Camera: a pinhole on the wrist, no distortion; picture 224 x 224 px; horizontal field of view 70.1 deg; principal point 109.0 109.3 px. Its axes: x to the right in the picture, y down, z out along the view. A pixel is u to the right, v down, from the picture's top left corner.
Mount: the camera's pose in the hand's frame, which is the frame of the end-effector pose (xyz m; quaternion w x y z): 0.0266 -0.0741 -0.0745 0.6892 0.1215 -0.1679 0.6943
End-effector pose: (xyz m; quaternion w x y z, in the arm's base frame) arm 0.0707 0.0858 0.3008 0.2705 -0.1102 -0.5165 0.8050
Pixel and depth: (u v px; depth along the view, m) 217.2 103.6 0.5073
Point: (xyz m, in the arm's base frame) -0.1874 -0.3306 0.5014
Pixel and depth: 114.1 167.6 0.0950
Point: 0.1123 0.1043 0.4016
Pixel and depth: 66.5 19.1 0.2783
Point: -0.0598 0.1354 0.6157
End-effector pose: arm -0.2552 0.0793 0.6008 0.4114 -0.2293 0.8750 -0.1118
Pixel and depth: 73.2 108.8 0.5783
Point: 0.1893 -0.2903 0.5114
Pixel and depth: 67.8 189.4 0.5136
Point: 0.2637 -0.1423 0.7214
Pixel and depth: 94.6 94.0 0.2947
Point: -0.0651 -0.1287 0.5410
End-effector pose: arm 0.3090 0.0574 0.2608 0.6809 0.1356 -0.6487 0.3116
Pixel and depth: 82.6 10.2 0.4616
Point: 0.2291 -0.3239 0.6502
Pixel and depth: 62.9 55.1 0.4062
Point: 0.3043 -0.3255 0.5047
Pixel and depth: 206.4 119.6 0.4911
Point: -0.0851 -0.2400 0.2792
